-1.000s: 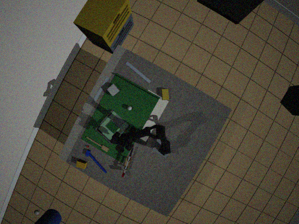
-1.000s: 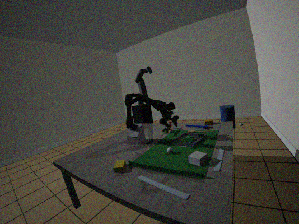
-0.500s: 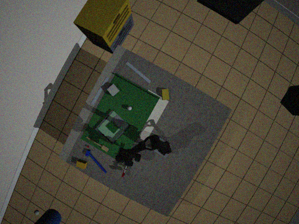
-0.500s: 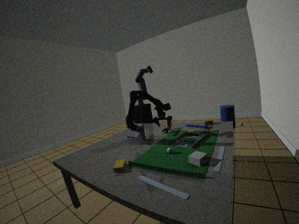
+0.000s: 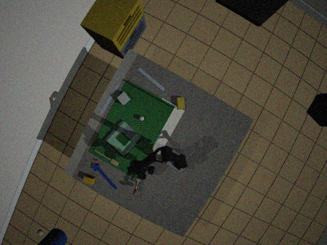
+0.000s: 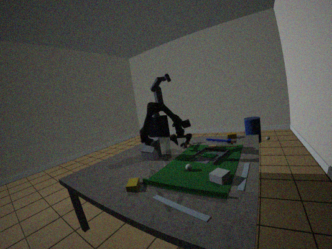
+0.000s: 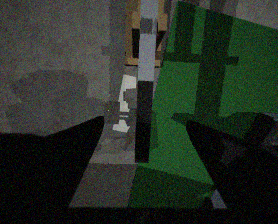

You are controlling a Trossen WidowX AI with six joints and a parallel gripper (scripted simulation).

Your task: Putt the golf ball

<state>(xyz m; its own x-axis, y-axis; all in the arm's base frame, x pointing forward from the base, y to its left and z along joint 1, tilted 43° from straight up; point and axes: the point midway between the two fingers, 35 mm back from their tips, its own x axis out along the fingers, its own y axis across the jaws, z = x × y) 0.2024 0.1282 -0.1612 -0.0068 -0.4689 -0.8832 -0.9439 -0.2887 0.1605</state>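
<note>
My gripper tip is now 11 cm to the right of the red putter and 4 cm past it. Also, from my gripper tip: blue putter: 32 cm to the left, 20 cm ahead, 4 cm below; white golf ball: 31 cm to the right, 26 cm ahead, 3 cm below; green mat: 28 cm ahead, 16 cm to the right, 5 cm below.
</note>
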